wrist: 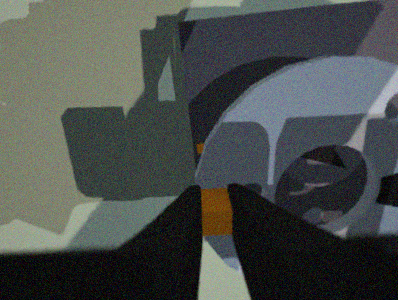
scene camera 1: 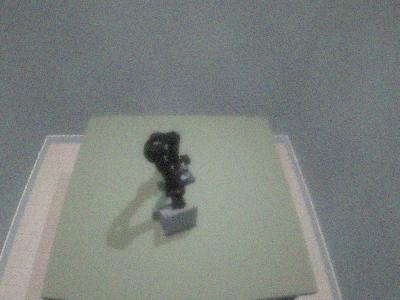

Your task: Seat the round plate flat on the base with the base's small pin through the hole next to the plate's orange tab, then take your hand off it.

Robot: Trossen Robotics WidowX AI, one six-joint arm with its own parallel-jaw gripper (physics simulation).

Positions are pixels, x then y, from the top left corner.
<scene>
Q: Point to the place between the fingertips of my gripper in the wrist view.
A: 214, 195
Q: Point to a square base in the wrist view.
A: At 223, 56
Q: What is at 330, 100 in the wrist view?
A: A round plate.
</scene>
